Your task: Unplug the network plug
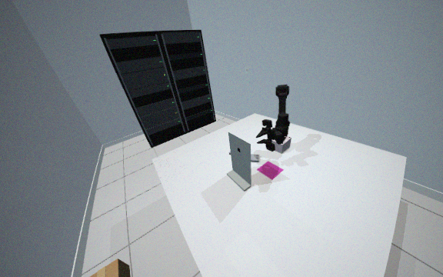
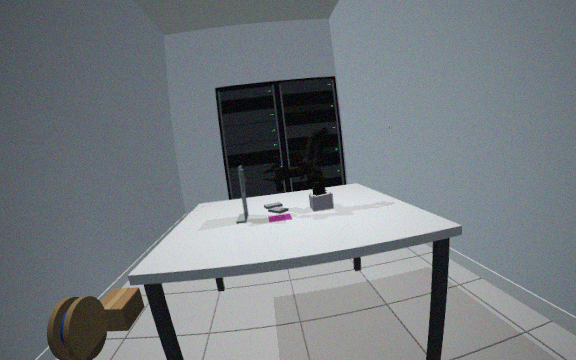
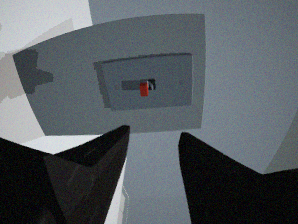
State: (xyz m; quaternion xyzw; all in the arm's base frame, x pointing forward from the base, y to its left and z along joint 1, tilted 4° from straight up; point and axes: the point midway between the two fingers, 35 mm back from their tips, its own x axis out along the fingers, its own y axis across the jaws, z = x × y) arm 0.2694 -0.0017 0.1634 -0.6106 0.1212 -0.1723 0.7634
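Now: the network plug 10 cm ahead of my gripper tip, 3 cm to the right of it and 1 cm below it. Round my gripper tip: upright grey panel (12 cm ahead, 9 cm below, 4 cm to the right); then magenta marked square (23 cm below, 7 cm to the left, 5 cm behind).
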